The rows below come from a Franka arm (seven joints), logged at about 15 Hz.
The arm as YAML. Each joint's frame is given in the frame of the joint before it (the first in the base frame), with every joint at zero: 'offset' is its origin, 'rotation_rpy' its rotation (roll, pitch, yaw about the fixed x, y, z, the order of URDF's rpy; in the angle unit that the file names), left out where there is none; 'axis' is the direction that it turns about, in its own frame. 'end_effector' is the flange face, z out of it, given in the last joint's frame.
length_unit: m
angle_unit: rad
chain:
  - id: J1
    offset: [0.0, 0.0, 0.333]
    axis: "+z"
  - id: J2
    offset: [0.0, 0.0, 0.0]
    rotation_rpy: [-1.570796, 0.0, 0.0]
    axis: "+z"
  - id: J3
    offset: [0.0, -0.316, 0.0]
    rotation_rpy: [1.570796, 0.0, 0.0]
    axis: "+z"
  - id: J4
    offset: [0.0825, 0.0, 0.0]
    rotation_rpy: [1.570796, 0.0, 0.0]
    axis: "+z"
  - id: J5
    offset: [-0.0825, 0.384, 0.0]
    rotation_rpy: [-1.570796, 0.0, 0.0]
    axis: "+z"
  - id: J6
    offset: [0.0, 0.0, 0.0]
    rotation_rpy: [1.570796, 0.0, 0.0]
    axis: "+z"
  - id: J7
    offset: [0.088, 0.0, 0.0]
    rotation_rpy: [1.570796, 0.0, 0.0]
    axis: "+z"
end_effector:
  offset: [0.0, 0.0, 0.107]
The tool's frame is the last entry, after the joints.
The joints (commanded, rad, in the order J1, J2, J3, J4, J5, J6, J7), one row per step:
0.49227 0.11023 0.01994 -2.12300 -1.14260 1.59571 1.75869
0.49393 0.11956 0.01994 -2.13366 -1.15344 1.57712 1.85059
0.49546 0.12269 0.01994 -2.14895 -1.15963 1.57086 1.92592
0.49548 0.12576 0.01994 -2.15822 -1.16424 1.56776 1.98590
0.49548 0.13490 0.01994 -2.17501 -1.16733 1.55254 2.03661
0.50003 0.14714 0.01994 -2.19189 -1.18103 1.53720 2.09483
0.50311 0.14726 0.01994 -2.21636 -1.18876 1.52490 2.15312
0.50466 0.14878 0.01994 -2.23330 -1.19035 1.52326 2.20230
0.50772 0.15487 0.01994 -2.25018 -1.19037 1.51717 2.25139
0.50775 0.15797 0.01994 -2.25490 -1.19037 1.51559 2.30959
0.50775 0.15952 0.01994 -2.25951 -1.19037 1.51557 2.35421
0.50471 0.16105 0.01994 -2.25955 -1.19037 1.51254 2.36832
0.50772 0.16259 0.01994 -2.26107 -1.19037 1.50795 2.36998
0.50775 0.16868 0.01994 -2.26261 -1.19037 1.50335 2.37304
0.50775 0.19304 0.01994 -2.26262 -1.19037 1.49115 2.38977
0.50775 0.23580 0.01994 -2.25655 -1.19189 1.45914 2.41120
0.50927 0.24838 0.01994 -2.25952 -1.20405 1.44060 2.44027
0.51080 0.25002 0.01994 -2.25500 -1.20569 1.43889 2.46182
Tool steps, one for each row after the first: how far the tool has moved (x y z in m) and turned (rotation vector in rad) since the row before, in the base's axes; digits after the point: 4 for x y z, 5 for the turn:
-0.0026 -0.0028 -0.0075 -0.00836 -0.06911 -0.03538
-0.0036 -0.0020 -0.0068 -0.00034 -0.05529 -0.02256
-0.0020 -0.0016 -0.0046 0.00227 -0.04632 -0.01733
-0.0045 -0.0041 -0.0100 -0.01462 -0.02509 -0.02305
-0.0046 -0.0020 -0.0106 -0.02200 -0.03393 -0.01184
-0.0068 -0.0036 -0.0077 -0.01421 -0.03664 -0.01360
-0.0047 -0.0021 -0.0065 -0.00139 -0.03140 -0.00950
-0.0054 -0.0020 -0.0084 -0.00633 -0.02709 -0.01141
-0.0014 -0.0010 -0.0030 0.00633 -0.04898 -0.01318
-0.0013 -0.0008 -0.0023 0.00561 -0.03743 -0.00926
0.0003 -0.0018 -0.0005 -0.00045 -0.01225 -0.00779
-0.0011 0.0006 -0.0009 -0.00483 0.00094 -0.00012
-0.0008 -0.0008 -0.0031 -0.00682 0.00357 -0.00336
-0.0013 -0.0018 -0.0106 -0.01863 0.00470 -0.01036
-0.0013 -0.0034 -0.0156 -0.04123 0.00934 -0.02056
-0.0014 -0.0021 -0.0045 -0.02482 -0.01975 -0.00263
0.0011 0.0013 0.0009 0.00254 -0.02425 -0.00048

